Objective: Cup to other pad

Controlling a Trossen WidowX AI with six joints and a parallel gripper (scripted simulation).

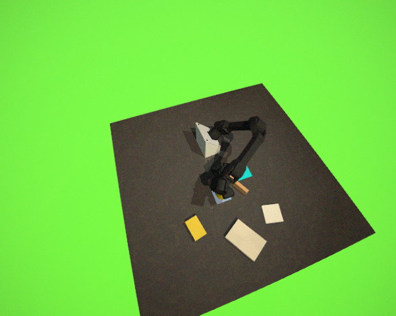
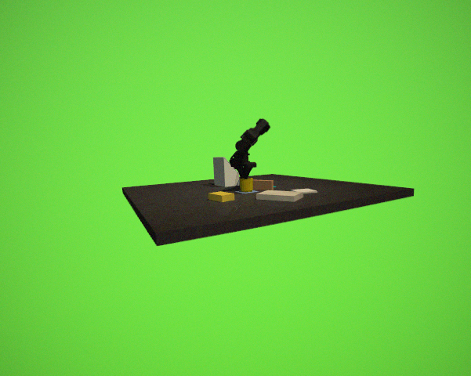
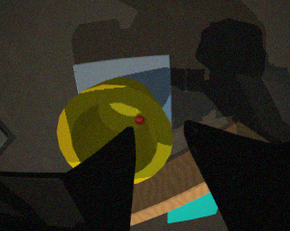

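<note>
The yellow cup is 2 cm ahead of my gripper tip and 3 cm below it. Round my gripper tip: wooden bar: 1 cm behind, 9 cm to the left, 4 cm below; light blue pad: 2 cm ahead, 1 cm to the right, 7 cm below; cyan pad: 4 cm behind, 19 cm to the left, 7 cm below.
</note>
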